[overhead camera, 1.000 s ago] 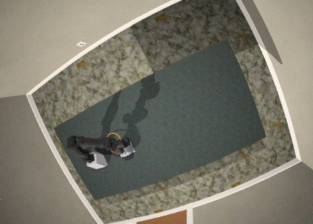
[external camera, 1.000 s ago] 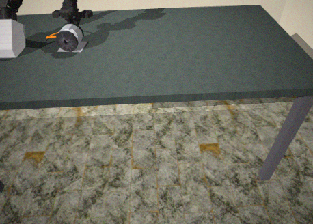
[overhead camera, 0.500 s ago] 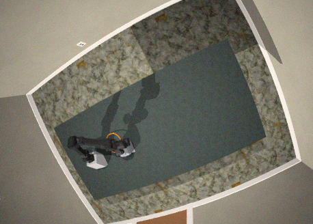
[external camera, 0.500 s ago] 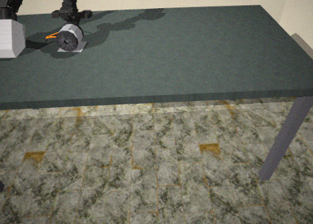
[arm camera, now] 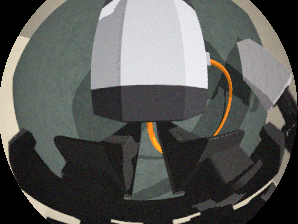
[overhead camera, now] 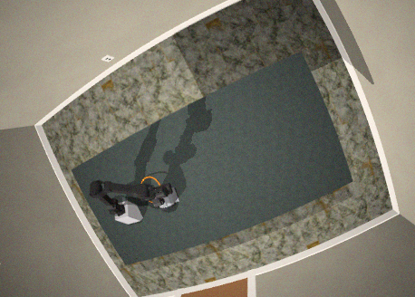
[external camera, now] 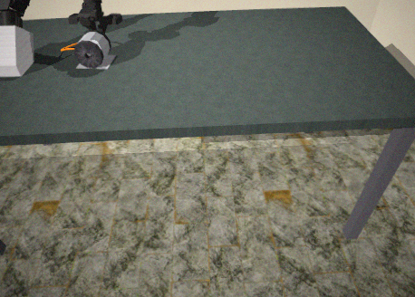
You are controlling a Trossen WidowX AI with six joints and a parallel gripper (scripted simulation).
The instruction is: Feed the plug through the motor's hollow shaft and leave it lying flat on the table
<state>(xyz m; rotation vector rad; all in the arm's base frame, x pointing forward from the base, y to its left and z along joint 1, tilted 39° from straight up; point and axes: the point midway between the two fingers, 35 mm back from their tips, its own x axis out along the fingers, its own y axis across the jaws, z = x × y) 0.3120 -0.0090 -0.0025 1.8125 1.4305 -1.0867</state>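
Now: hand 1 cm past the grey plug, 3 cm to the left of it and 3 cm above it.
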